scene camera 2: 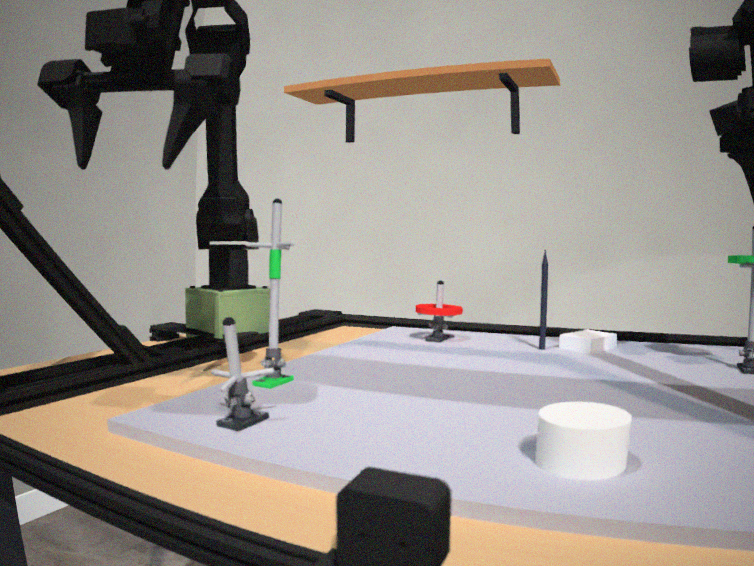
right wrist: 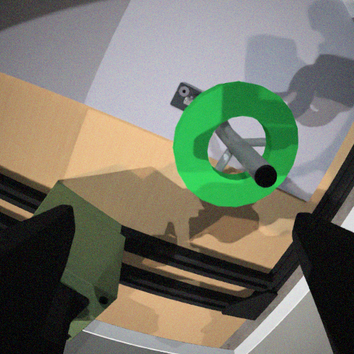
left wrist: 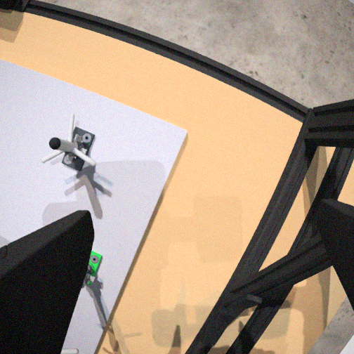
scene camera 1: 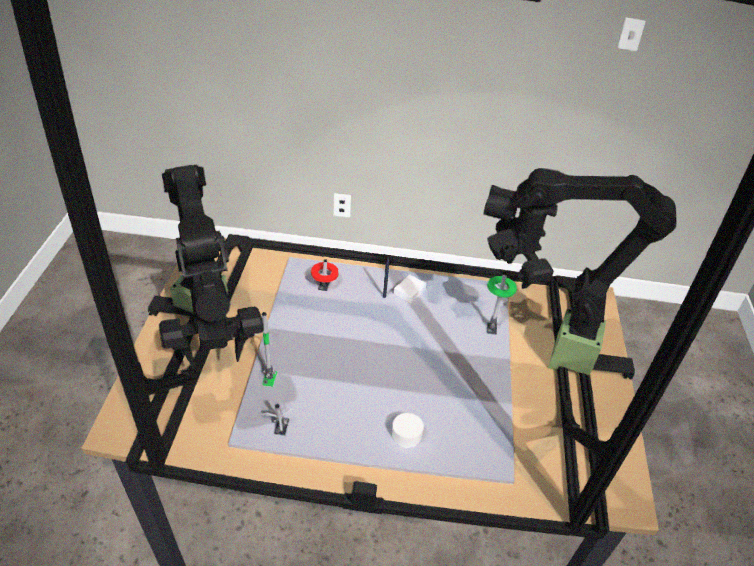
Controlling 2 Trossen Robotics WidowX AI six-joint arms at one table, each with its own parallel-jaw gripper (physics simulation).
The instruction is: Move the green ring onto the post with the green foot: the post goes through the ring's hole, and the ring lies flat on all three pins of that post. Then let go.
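Frame: origin at the left arm's base, x right, y ahead, z up, level; millimetres.
Where they show: left gripper, fingertip midpoint: (scene camera 2: 122, 167) (scene camera 1: 215, 364); right gripper, fingertip midpoint: (scene camera 1: 516, 275); left arm's base, link origin: (scene camera 2: 228, 288); right arm's base, link origin: (scene camera 1: 583, 327).
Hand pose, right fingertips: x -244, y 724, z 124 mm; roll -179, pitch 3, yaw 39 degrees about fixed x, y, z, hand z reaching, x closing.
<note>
Each offset is from my right fingertips to the top centre of the thing. "spot": to the spot under its first point.
The green ring {dx -20, dy -28, dz -56 mm} (scene camera 1: 500, 294) (scene camera 2: 739, 259) (right wrist: 192, 155) lies around a tall grey post {spot: dx -11, dy -27, dz -131 mm} (scene camera 1: 496, 309) (right wrist: 245, 150) with a black foot, high on it at the right back. The post with the green foot {spot: dx +375, dy -447, dz -107 mm} (scene camera 1: 266, 350) (scene camera 2: 274, 310) stands upright at the left, its pins high above a green band, with no ring on them; its green foot also shows in the left wrist view (left wrist: 96, 260). My right gripper (scene camera 1: 520, 258) (right wrist: 186, 222) is open and empty, near the green ring and apart from it. My left gripper (scene camera 1: 213, 360) (scene camera 2: 124, 167) (left wrist: 208, 218) is open and empty, left of the green-footed post.
A red ring {dx +38, dy -474, dz -147 mm} (scene camera 1: 314, 274) (scene camera 2: 450, 310) lies on a short post at the back. A short bare post {spot: dx +492, dy -349, dz -133 mm} (scene camera 2: 232, 347) (left wrist: 65, 145) stands front left. A white cylinder {dx +383, dy -103, dz -163 mm} (scene camera 1: 408, 429) (scene camera 2: 582, 441), a white block {dx -43, dy -263, dz -178 mm} (scene camera 1: 409, 286) (scene camera 2: 587, 342) and a dark spike {dx +7, dy -315, dz -58 mm} (scene camera 1: 385, 277) (scene camera 2: 543, 304) stand on the mat.
</note>
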